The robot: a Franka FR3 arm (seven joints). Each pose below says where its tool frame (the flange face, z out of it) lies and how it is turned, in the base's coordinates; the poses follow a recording.
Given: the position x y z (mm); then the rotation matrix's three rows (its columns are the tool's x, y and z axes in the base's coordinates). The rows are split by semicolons.
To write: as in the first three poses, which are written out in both.
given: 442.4, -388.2, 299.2; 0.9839, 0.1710, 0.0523; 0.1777, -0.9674, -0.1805; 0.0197, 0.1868, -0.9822
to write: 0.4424, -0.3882, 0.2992, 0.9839, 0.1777, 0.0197, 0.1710, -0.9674, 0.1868
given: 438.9, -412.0, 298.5; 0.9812, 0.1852, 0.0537; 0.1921, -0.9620, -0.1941; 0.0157, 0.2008, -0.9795
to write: 0.4389, -0.4120, 0.2985, 0.9812, 0.1921, 0.0157, 0.1852, -0.9620, 0.2008
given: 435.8, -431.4, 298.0; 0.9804, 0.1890, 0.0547; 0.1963, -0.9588, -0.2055; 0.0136, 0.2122, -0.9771
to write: 0.4358, -0.4314, 0.2980, 0.9804, 0.1963, 0.0136, 0.1890, -0.9588, 0.2122
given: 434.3, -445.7, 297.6; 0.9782, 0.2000, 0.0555; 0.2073, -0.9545, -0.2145; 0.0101, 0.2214, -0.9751
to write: 0.4343, -0.4457, 0.2976, 0.9782, 0.2073, 0.0101, 0.2000, -0.9545, 0.2214
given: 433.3, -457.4, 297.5; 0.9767, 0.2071, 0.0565; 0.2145, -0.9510, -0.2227; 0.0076, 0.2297, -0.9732
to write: 0.4333, -0.4574, 0.2975, 0.9767, 0.2145, 0.0076, 0.2071, -0.9510, 0.2297
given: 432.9, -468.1, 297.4; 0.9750, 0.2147, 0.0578; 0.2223, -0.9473, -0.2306; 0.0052, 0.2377, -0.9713
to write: 0.4329, -0.4681, 0.2974, 0.9750, 0.2223, 0.0052, 0.2147, -0.9473, 0.2377
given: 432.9, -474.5, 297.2; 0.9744, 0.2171, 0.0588; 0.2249, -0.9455, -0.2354; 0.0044, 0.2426, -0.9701
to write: 0.4329, -0.4745, 0.2972, 0.9744, 0.2249, 0.0044, 0.2171, -0.9455, 0.2426
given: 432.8, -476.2, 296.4; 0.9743, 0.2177, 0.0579; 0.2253, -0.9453, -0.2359; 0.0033, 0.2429, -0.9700
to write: 0.4328, -0.4762, 0.2964, 0.9743, 0.2253, 0.0033, 0.2177, -0.9453, 0.2429
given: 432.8, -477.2, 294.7; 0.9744, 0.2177, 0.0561; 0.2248, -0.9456, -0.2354; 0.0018, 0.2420, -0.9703
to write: 0.4328, -0.4772, 0.2947, 0.9744, 0.2248, 0.0018, 0.2177, -0.9456, 0.2420
